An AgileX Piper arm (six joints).
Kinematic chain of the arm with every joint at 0, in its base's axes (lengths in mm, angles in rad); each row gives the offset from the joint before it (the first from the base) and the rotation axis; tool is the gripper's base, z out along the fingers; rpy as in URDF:
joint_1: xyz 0 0 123 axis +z
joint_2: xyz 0 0 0 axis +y
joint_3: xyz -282.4 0 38.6 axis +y
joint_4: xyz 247.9 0 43.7 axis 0.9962 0 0.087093
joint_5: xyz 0 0 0 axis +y
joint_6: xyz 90.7 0 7.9 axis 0.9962 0 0.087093
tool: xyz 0 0 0 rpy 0 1.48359 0
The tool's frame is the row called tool.
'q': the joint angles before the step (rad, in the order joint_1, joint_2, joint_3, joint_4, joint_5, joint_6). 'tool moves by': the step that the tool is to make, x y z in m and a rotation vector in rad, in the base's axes. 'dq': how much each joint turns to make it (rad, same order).
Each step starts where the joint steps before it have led.
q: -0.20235 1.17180 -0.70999 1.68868 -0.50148 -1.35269
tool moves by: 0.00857 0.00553 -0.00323 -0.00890 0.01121 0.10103
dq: 0.00001 0.01763 0.00002 -0.04800 0.08996 0.00001
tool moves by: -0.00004 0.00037 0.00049 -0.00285 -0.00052 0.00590
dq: -0.00002 -0.00181 -0.00001 -0.00235 0.00439 -0.00261
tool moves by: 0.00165 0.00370 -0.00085 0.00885 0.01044 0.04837
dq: 0.00002 -0.00176 0.00001 0.03134 0.04593 -0.04704
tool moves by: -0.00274 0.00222 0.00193 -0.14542 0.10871 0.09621
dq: -0.00001 -0.01666 -0.00002 0.07469 0.01546 -0.28025
